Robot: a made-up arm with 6 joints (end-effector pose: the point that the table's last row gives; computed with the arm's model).
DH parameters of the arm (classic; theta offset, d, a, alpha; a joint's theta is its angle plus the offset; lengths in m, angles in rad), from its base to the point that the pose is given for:
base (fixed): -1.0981 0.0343 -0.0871 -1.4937
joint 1: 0 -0.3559 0.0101 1.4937
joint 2: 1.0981 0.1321 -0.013 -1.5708
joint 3: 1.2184 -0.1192 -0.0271 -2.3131
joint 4: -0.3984 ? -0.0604 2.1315
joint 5: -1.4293 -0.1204 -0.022 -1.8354
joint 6: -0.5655 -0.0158 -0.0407 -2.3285
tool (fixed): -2.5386 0.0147 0 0
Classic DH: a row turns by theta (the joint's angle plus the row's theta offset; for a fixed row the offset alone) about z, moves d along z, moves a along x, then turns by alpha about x.
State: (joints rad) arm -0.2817 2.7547 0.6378 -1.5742 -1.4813 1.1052
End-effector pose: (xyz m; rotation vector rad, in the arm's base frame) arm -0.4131 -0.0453 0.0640 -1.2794 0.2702 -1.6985
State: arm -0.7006 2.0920 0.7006 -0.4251 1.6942 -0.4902
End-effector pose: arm -0.3248 0.1152 -0.1042 2.1093 0.0929 -0.2211
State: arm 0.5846 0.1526 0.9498 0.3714 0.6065 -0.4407
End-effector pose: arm -0.0885 -0.2023 0.0141 -1.3546 1.6566 -0.1990
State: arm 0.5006 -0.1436 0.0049 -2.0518 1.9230 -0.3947
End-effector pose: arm -0.2223 -0.0610 0.0298 -0.7752 0.7101 2.3244
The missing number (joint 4, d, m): -0.2256
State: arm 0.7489 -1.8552 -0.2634 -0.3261 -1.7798 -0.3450
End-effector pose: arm -0.4273 -0.3016 0.1266 -0.5744 0.8342 2.9168
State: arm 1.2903 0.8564 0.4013 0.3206 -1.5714 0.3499
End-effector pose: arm -0.1279 -0.1318 0.0073 1.8446 1.7976 -0.6674
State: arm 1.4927 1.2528 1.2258 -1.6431 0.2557 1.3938
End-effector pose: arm -0.3004 -0.0284 -0.0308 -2.3705 0.4221 0.0309
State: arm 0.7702 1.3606 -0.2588 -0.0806 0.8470 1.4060
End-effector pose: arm -0.1330 -0.2166 0.2478 -0.2902 1.0679 -1.2709
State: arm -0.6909 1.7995 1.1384 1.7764 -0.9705 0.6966
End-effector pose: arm -0.3720 0.0874 0.0726 -0.0599 0.0498 0.2278
